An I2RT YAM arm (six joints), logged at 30 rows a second.
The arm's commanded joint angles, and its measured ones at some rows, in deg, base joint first. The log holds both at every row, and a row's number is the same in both.
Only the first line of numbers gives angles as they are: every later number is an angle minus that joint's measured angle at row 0.
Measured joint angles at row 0:
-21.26, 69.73, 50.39, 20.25, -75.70, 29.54
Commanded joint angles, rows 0 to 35:
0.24, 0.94, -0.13, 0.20, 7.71, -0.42
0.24, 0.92, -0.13, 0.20, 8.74, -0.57
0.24, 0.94, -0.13, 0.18, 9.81, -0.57
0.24, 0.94, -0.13, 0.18, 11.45, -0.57
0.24, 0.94, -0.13, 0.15, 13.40, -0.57
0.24, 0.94, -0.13, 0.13, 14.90, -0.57
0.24, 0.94, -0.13, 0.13, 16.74, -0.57
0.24, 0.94, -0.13, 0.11, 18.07, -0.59
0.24, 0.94, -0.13, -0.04, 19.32, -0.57
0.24, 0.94, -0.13, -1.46, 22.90, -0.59
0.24, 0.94, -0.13, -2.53, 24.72, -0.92
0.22, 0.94, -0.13, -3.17, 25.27, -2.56
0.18, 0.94, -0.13, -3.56, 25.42, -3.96
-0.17, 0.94, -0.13, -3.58, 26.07, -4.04
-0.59, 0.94, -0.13, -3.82, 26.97, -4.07
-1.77, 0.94, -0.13, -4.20, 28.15, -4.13
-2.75, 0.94, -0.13, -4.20, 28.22, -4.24
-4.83, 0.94, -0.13, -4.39, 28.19, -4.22
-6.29, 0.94, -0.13, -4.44, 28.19, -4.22
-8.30, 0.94, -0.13, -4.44, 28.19, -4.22
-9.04, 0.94, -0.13, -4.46, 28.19, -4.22
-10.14, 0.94, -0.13, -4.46, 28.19, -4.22
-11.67, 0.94, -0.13, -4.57, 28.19, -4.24
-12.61, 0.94, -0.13, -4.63, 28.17, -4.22
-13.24, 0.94, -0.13, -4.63, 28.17, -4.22
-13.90, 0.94, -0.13, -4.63, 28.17, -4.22
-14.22, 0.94, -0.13, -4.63, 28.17, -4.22
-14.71, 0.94, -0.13, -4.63, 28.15, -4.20
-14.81, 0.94, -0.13, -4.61, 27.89, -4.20
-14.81, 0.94, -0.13, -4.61, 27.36, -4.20
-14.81, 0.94, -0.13, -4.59, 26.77, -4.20
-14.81, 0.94, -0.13, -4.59, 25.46, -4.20
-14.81, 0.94, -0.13, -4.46, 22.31, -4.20
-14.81, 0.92, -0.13, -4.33, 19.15, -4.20
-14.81, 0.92, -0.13, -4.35, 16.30, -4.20
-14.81, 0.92, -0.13, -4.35, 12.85, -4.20
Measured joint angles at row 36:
-14.07, 0.42, 0.00, -4.59, 20.48, -4.52
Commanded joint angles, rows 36 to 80:
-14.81, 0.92, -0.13, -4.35, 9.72, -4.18
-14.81, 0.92, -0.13, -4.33, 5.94, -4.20
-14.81, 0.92, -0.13, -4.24, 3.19, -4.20
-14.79, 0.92, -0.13, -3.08, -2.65, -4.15
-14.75, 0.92, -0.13, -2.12, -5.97, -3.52
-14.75, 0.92, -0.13, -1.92, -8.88, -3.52
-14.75, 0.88, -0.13, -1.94, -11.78, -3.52
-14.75, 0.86, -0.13, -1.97, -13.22, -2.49
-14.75, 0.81, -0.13, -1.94, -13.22, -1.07
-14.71, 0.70, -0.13, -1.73, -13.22, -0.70
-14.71, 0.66, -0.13, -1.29, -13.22, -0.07
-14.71, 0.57, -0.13, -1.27, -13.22, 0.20
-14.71, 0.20, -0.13, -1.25, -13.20, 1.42
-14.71, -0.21, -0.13, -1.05, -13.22, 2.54
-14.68, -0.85, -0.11, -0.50, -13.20, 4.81
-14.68, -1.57, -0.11, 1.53, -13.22, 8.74
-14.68, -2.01, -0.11, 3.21, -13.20, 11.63
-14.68, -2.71, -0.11, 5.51, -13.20, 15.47
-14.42, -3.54, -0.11, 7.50, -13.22, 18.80
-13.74, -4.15, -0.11, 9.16, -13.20, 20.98
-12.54, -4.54, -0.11, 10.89, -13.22, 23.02
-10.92, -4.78, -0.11, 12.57, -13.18, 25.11
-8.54, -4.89, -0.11, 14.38, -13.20, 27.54
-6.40, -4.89, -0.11, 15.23, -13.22, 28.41
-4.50, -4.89, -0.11, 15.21, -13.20, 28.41
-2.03, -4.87, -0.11, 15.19, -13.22, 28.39
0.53, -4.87, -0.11, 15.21, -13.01, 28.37
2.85, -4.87, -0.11, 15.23, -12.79, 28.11
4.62, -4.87, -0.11, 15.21, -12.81, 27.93
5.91, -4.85, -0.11, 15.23, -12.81, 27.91
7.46, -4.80, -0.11, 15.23, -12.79, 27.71
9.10, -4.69, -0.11, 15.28, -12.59, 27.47
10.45, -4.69, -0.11, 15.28, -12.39, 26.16
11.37, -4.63, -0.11, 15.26, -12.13, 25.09
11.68, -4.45, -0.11, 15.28, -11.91, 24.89
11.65, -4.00, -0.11, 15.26, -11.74, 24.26
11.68, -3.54, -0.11, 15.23, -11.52, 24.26
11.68, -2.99, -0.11, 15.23, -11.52, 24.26
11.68, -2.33, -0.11, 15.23, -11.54, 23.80
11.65, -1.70, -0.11, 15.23, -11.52, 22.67
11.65, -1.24, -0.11, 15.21, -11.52, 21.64
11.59, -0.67, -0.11, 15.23, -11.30, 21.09
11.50, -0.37, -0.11, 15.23, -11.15, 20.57
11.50, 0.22, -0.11, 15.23, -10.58, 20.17
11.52, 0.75, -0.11, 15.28, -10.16, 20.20
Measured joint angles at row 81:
10.93, -0.15, -0.06, 14.95, -11.72, 22.08
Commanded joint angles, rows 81 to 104:
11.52, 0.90, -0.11, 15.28, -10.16, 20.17
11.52, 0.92, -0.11, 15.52, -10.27, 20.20
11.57, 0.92, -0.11, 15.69, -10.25, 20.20
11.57, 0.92, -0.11, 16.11, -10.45, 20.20
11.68, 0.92, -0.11, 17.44, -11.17, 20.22
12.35, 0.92, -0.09, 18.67, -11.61, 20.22
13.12, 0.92, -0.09, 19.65, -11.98, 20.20
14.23, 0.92, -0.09, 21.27, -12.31, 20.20
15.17, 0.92, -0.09, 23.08, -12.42, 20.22
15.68, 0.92, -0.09, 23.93, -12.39, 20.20
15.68, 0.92, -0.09, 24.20, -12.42, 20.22
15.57, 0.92, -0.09, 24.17, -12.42, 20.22
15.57, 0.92, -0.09, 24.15, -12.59, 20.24
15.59, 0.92, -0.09, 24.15, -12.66, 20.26
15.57, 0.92, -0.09, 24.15, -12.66, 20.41
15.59, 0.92, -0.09, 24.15, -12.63, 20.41
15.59, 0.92, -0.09, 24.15, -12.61, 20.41
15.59, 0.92, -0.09, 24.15, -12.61, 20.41
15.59, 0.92, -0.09, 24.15, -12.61, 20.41
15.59, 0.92, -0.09, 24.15, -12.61, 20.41
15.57, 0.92, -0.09, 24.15, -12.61, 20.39
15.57, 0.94, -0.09, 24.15, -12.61, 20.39
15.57, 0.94, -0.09, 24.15, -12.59, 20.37
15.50, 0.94, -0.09, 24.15, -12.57, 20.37
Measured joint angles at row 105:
15.26, 0.84, -0.06, 23.93, -12.35, 20.20
